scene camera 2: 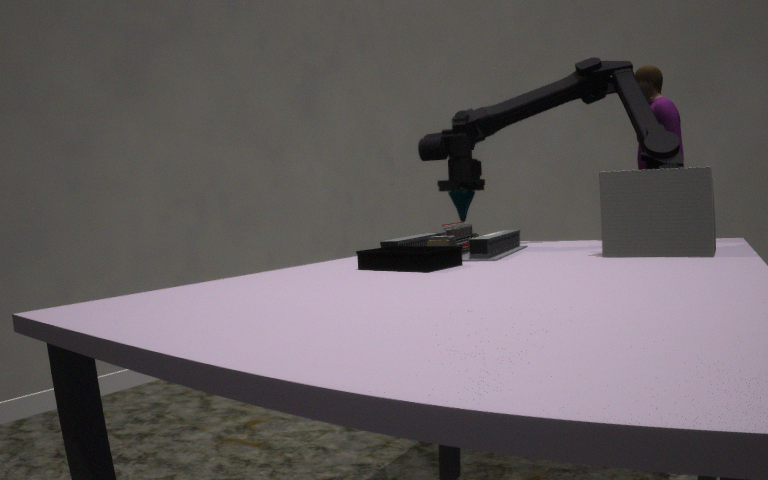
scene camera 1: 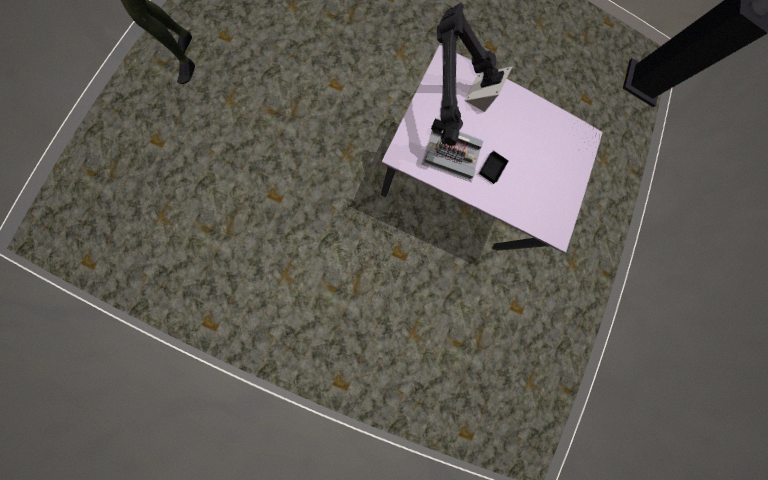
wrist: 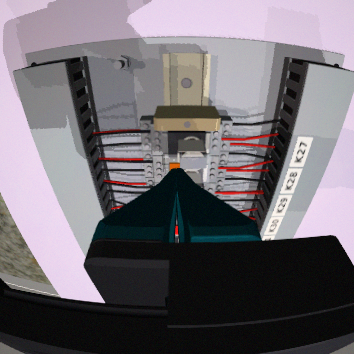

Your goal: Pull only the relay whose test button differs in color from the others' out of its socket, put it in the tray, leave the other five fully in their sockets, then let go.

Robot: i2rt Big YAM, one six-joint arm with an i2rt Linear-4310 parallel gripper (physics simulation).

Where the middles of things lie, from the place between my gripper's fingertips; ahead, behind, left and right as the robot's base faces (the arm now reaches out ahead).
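Tan end block (wrist: 166, 117): my gripper 2 cm to the left of it, 5 cm above. Grey panel (wrist: 244, 78): from my hand, 8 cm to the left, 2 cm behind, 7 cm below.
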